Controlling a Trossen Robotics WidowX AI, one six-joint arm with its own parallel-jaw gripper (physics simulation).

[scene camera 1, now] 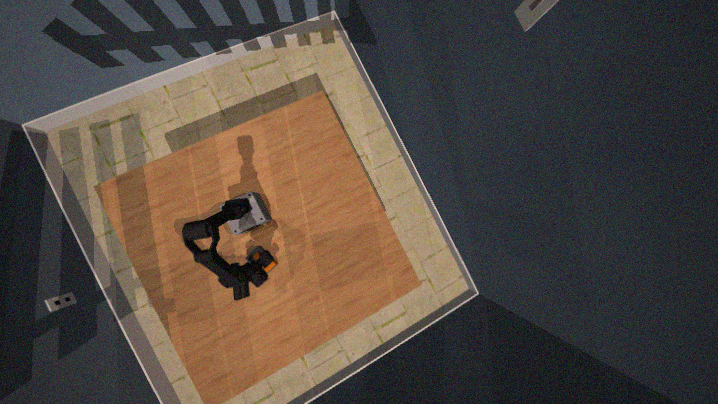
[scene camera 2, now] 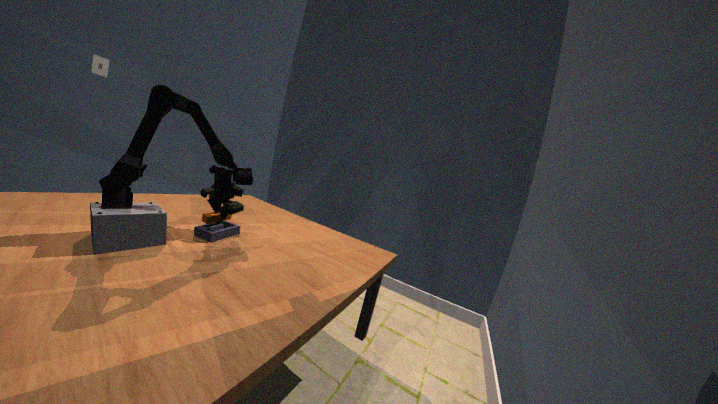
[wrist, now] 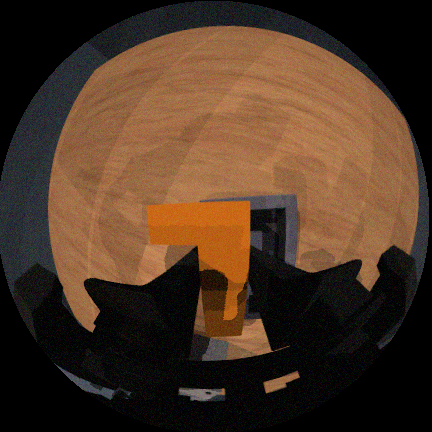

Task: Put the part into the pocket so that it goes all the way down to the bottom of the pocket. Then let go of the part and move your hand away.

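Places are measured from the arm's base along level axes (x ahead, y left, z up), in centimetres.
Where they show: gripper, fingertip midpoint: (scene camera 2: pixel 221 217) (wrist: pixel 221 249); arm's base, origin of the base link: (scene camera 1: pixel 243 206) (scene camera 2: pixel 116 206).
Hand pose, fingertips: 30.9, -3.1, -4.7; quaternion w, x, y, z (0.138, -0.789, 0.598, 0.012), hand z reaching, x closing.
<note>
Things, the pixels of their top centre, and the offset from my fingertips, as dx, dy, dz. Level surfaces: height alone.
- orange L-shaped part, middle of its top: (wrist: pixel 196 292) (scene camera 2: pixel 215 210) (scene camera 1: pixel 264 260) -2.2, +0.7, +3.0
- blue-grey pocket block, middle of its top: (wrist: pixel 251 270) (scene camera 2: pixel 218 226) (scene camera 1: pixel 260 261) -2.0, -3.4, -2.2
- wooden table, its level: dz -5.8
The orange L-shaped part (scene camera 1: pixel 270 264) (scene camera 2: pixel 211 218) (wrist: pixel 224 225) is between the fingers of my gripper (scene camera 2: pixel 221 213) (wrist: pixel 221 249), which is shut on its long arm. Its short arm points left in the wrist view. The blue-grey pocket block (scene camera 2: pixel 205 235) (wrist: pixel 292 225) sits on the table. In scene camera 2 the part is above the block's rim, with a small gap under it. In the wrist view the part is shifted left over the block, and the right side of the dark pocket shows beside it. The part hides the rest of the pocket.
The grey base box (scene camera 1: pixel 258 208) (scene camera 2: pixel 128 231) of the arm stands on the wooden table (scene camera 1: pixel 341 251) (scene camera 2: pixel 281 251) near the pocket block. The black arm (scene camera 1: pixel 210 261) (scene camera 2: pixel 143 135) arches from it to the gripper. The table's edge and a corner show at the right in scene camera 2.
</note>
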